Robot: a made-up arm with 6 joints.
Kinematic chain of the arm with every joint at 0, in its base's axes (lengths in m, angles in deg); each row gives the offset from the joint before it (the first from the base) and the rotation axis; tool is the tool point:
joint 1: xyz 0 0 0.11 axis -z
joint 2: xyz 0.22 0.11 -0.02 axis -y
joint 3: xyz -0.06 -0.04 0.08 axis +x
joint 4: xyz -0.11 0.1 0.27 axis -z
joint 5: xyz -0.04 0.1 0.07 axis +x
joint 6: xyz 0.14 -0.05 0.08 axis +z
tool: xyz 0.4 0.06 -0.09
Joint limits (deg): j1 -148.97..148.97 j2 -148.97..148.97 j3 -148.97..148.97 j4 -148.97..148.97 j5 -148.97..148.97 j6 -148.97..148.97
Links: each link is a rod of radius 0.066 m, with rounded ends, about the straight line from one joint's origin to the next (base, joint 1, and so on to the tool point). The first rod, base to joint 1, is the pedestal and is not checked.
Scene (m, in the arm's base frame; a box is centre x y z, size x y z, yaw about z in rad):
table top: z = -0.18
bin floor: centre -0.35 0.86 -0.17 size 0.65 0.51 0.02 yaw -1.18
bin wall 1: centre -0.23 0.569 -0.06 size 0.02 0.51 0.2 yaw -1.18
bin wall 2: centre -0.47 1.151 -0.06 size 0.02 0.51 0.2 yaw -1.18
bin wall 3: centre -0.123 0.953 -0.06 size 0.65 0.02 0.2 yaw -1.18
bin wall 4: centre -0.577 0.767 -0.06 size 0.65 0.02 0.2 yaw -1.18
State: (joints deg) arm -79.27 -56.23 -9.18 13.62 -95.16 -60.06
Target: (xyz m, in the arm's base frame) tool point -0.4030 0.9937 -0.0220
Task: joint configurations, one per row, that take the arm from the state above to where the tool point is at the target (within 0.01 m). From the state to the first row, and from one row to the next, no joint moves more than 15 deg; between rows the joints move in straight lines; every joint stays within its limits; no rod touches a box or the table.
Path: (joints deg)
1: -84.00 -71.05 -9.58 11.35 -99.48 -63.52
2: -88.72 -85.87 -9.97 9.08 -103.79 -66.98

